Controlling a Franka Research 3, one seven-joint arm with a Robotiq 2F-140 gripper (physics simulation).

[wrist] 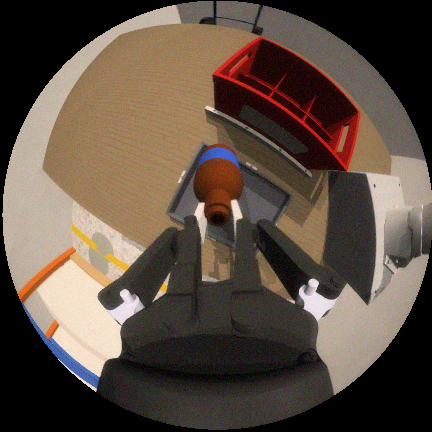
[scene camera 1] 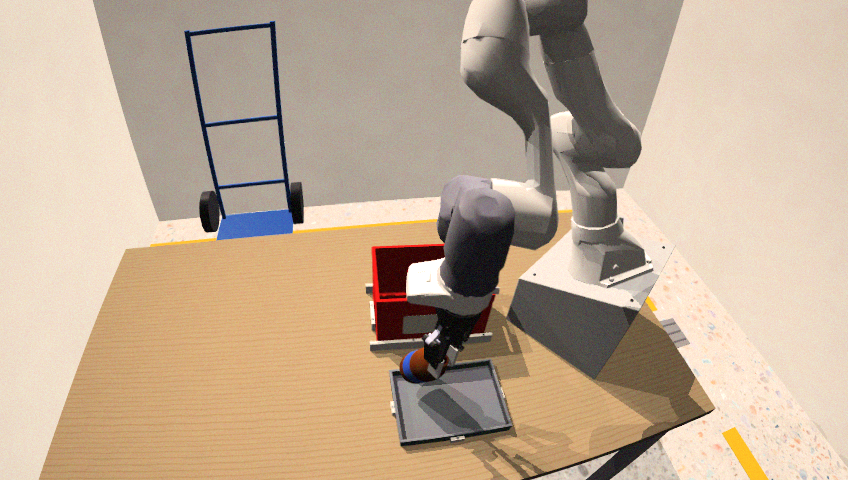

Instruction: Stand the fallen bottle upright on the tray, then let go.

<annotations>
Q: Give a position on a pale rail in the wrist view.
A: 233,122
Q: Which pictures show my gripper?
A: The wrist view and scene camera 1: all of them.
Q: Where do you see a pale rail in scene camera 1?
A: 406,343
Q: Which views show the brown bottle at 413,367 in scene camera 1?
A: The wrist view and scene camera 1: all of them.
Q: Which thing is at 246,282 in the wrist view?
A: My gripper.
</annotations>
